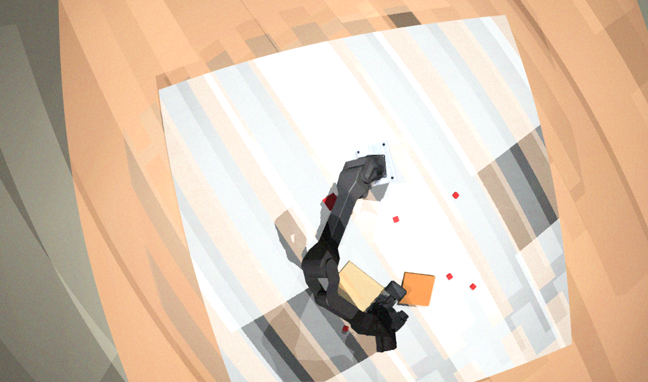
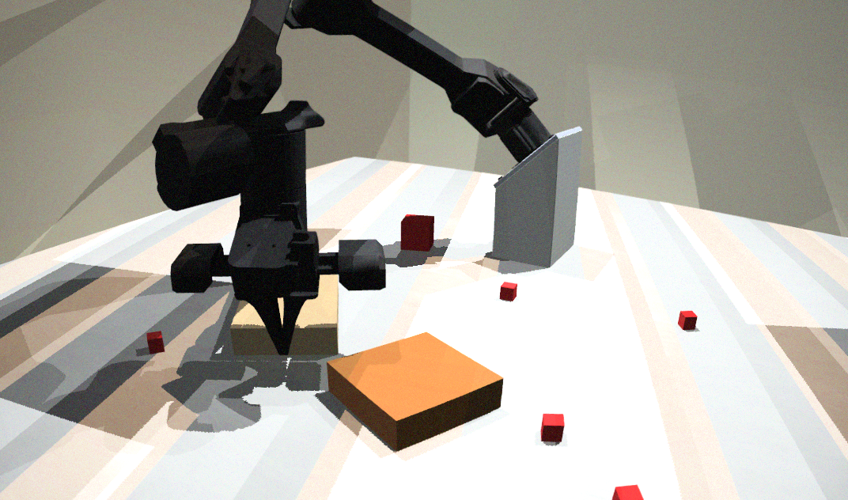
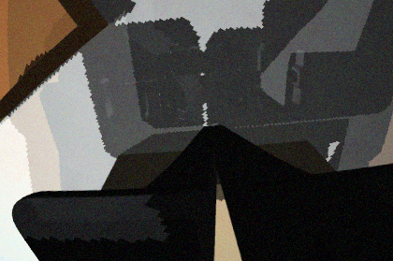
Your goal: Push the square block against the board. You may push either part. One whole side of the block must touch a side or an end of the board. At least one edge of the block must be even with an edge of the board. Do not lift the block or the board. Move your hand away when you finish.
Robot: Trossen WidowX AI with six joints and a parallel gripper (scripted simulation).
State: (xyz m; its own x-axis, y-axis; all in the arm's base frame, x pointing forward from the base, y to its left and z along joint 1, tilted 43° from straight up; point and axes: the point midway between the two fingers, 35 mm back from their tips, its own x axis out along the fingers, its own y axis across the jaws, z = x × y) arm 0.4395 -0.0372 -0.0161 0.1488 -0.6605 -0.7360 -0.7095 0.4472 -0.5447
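Now: the tan board 6 cm to the right of my gripper tip, 6 cm behind it and 1 cm above it. The rest, counted from my gripper tip: orange square block: 13 cm to the left, 3 cm behind, 1 cm above.
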